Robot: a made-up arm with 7 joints. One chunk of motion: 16 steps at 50 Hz.
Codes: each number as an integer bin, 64 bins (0 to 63) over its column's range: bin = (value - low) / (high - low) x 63, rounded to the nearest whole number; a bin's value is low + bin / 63 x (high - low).
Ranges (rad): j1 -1.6..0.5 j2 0..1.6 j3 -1.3..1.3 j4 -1.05..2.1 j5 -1.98..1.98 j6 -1.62..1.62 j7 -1.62..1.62
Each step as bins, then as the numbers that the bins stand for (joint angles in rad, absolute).
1 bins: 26 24 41 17 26 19 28
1 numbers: -0.7333 0.6095 0.3921 -0.2000 -0.3457 -0.6429 -0.1800
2 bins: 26 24 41 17 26 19 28
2 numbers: -0.7333 0.6095 0.3921 -0.2000 -0.3457 -0.6429 -0.1800
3 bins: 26 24 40 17 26 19 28
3 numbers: -0.7333 0.6095 0.3508 -0.2000 -0.3457 -0.6429 -0.1800
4 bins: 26 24 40 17 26 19 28
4 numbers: -0.7333 0.6095 0.3508 -0.2000 -0.3457 -0.6429 -0.1800
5 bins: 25 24 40 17 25 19 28
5 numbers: -0.7667 0.6095 0.3508 -0.2000 -0.4086 -0.6429 -0.1800
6 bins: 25 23 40 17 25 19 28
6 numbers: -0.7667 0.5841 0.3508 -0.2000 -0.4086 -0.6429 -0.1800
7 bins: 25 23 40 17 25 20 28
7 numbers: -0.7667 0.5841 0.3508 -0.2000 -0.4086 -0.5914 -0.1800
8 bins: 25 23 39 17 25 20 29
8 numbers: -0.7667 0.5841 0.3095 -0.2000 -0.4086 -0.5914 -0.1286
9 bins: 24 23 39 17 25 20 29
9 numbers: -0.8000 0.5841 0.3095 -0.2000 -0.4086 -0.5914 -0.1286
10 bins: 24 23 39 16 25 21 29
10 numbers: -0.8000 0.5841 0.3095 -0.2500 -0.4086 -0.5400 -0.1286
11 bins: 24 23 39 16 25 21 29
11 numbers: -0.8000 0.5841 0.3095 -0.2500 -0.4086 -0.5400 -0.1286
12 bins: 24 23 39 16 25 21 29
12 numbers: -0.8000 0.5841 0.3095 -0.2500 -0.4086 -0.5400 -0.1286
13 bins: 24 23 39 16 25 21 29
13 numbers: -0.8000 0.5841 0.3095 -0.2500 -0.4086 -0.5400 -0.1286
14 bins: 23 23 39 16 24 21 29
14 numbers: -0.8333 0.5841 0.3095 -0.2500 -0.4714 -0.5400 -0.1286
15 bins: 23 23 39 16 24 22 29
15 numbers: -0.8333 0.5841 0.3095 -0.2500 -0.4714 -0.4886 -0.1286
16 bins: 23 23 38 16 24 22 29
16 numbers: -0.8333 0.5841 0.2683 -0.2500 -0.4714 -0.4886 -0.1286
